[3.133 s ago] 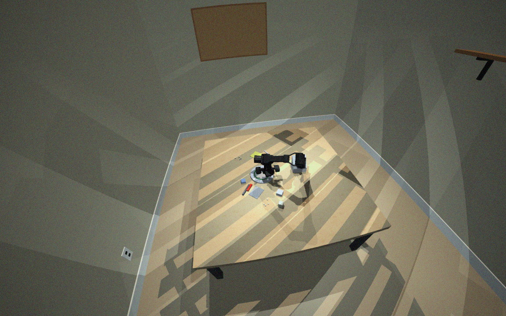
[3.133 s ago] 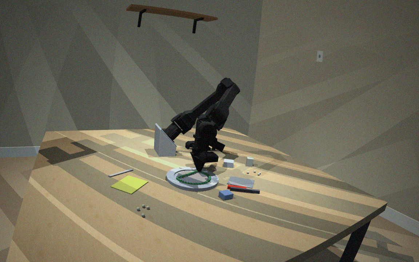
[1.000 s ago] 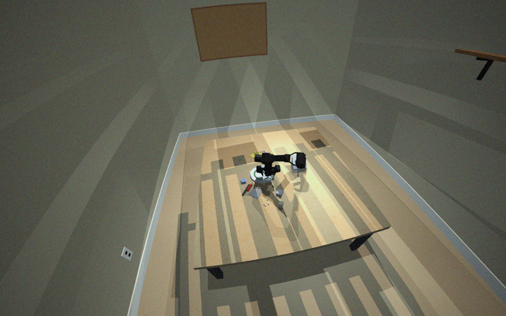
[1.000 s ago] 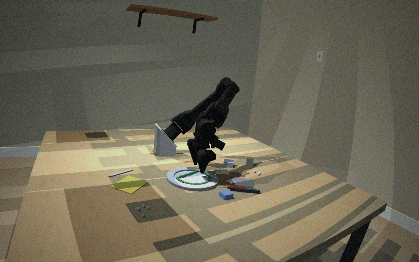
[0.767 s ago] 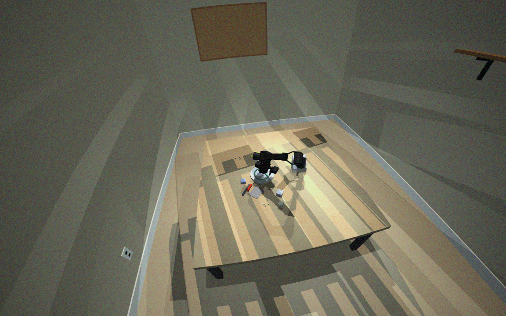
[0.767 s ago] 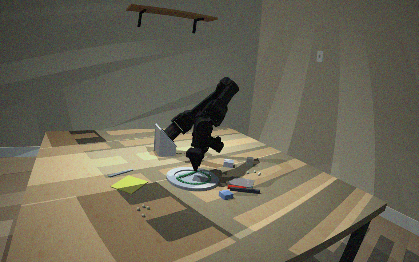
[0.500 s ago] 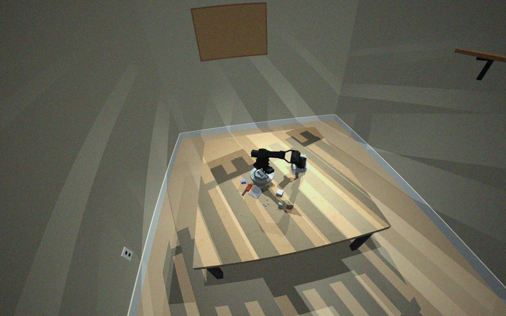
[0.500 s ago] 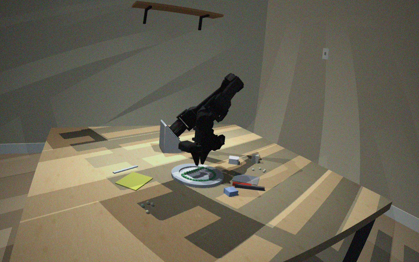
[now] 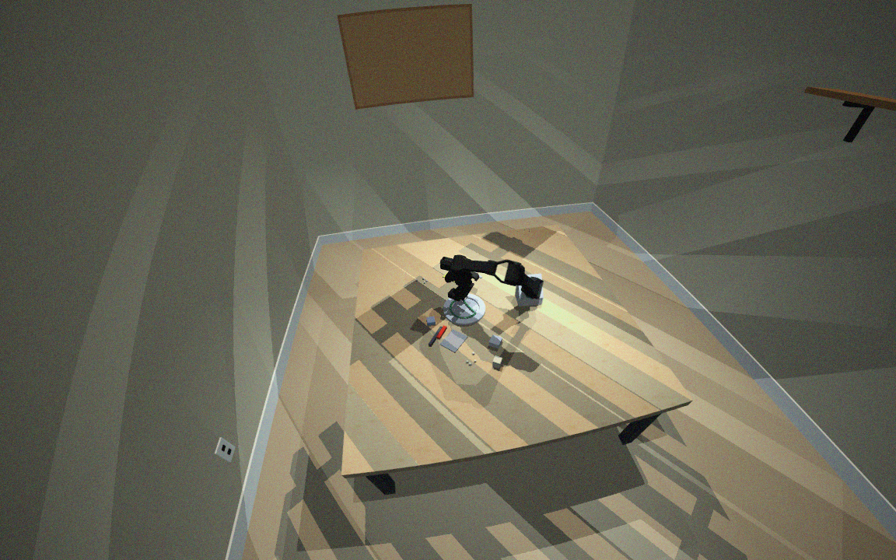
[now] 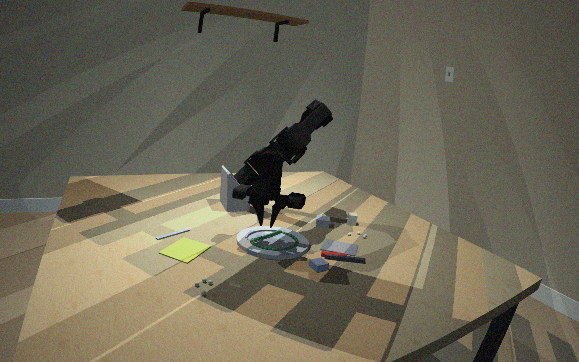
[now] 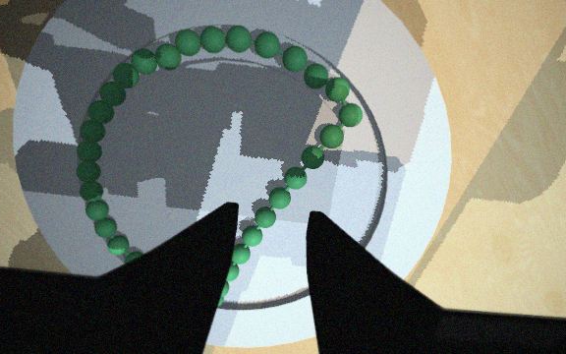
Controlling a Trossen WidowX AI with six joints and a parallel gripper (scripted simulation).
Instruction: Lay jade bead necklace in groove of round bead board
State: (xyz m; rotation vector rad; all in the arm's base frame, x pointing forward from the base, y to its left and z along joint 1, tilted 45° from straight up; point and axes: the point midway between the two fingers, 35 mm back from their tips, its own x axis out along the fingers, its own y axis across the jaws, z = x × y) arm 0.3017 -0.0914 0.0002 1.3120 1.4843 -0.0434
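Now: gripper tip 40 mm above the round grey bead board, 20 mm to the right of it and 10 mm short of it. The rest, counted from my gripper tip: grey plate 190 mm to the left, 100 mm ahead, 50 mm below; blue block 180 mm ahead, 50 mm to the left, 40 mm below; red and black pen 160 mm ahead, 140 mm to the left, 50 mm below.
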